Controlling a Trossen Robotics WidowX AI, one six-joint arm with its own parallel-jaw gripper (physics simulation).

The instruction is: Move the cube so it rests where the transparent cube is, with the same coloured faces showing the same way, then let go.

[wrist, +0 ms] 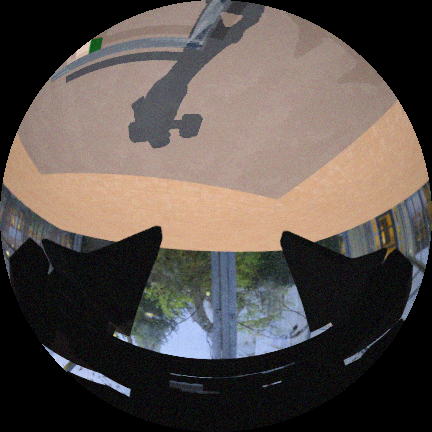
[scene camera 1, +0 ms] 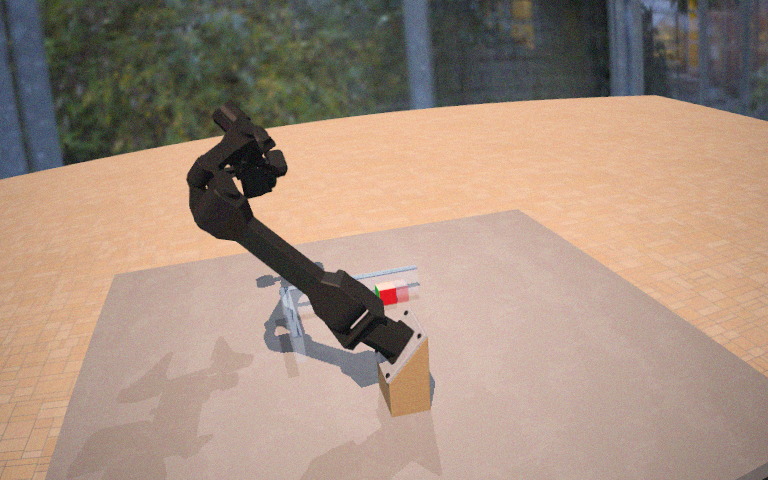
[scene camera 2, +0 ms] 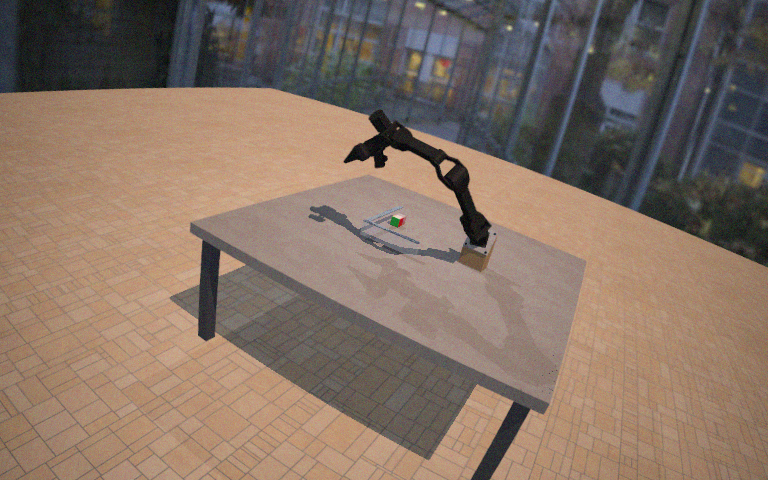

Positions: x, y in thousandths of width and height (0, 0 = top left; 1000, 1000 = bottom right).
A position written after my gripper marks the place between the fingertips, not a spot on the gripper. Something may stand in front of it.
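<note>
There is a grey L-shaped frame (scene camera 1: 383, 628) in the scene, and I find the frame (wrist: 478, 54) as well. My gripper (scene camera 1: 312, 395), (wrist: 517, 545), (scene camera 2: 452, 334) is open and holds nothing.
</note>
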